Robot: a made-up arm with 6 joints.
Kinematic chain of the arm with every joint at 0, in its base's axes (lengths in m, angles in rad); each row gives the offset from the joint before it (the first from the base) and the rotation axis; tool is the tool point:
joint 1: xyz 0 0 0.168 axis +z
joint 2: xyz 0 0 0 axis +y
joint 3: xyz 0 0 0.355 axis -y
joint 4: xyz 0 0 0 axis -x
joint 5: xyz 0.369 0 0 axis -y
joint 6: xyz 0 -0.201 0 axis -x
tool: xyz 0 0 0
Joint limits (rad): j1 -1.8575..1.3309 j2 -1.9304..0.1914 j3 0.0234..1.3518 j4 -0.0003..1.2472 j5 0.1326..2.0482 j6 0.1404..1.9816
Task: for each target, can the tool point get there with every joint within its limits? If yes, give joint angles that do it. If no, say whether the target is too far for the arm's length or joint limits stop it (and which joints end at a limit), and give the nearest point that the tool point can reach.
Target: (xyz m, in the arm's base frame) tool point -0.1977 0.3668 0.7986
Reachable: yes | joints -1.5212 -0.5849 1.2383 0.4694 0.7234 1.1446
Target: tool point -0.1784 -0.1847 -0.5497
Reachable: no: joint limits stop it (at a limit: joint 2, joint 3, joint 4) | nearest point -0.4682 -0.4848 -0.1973 | short by 0.546 m
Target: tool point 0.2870 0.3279 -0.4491
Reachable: no: joint limits stop it (at a limit: joint 1, joint 2, joint 3, joint 4) | nearest point 0.1284 0.6616 -0.1973 | short by 0.447 m
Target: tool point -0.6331 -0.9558 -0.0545
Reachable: no: too far | nearest point -0.4190 -0.6326 0.0207 | short by 0.395 m
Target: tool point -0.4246 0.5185 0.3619
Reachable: yes | joints -1.1176 -1.7258 0.3910 0.6925 1.1169 1.8063
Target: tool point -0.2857 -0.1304 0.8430
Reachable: yes | joints 0.0690 -0.6816 0.6363 0.9895 0.5557 1.0986
